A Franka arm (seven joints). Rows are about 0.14 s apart.
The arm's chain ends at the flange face. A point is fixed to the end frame.
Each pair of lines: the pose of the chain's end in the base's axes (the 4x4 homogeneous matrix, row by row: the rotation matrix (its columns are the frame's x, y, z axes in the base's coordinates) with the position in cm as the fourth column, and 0 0 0 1 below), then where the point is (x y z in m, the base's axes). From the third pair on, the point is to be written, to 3 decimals.
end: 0.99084, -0.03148, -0.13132, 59.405; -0.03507, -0.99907, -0.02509, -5.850; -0.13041, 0.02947, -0.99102, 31.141; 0, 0, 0, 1
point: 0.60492 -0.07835 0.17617
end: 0.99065, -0.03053, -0.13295, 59.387; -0.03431, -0.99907, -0.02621, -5.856; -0.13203, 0.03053, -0.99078, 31.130; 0, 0, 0, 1
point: 0.60453 -0.07853 0.17606
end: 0.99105, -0.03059, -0.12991, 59.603; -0.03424, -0.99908, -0.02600, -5.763; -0.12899, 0.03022, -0.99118, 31.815; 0, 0, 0, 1
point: 0.607 -0.078 0.183
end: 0.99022, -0.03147, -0.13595, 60.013; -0.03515, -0.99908, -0.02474, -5.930; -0.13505, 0.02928, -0.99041, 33.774; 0, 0, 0, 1
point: 0.610 -0.079 0.202
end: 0.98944, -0.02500, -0.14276, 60.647; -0.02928, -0.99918, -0.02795, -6.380; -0.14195, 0.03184, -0.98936, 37.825; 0, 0, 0, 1
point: 0.616 -0.084 0.243
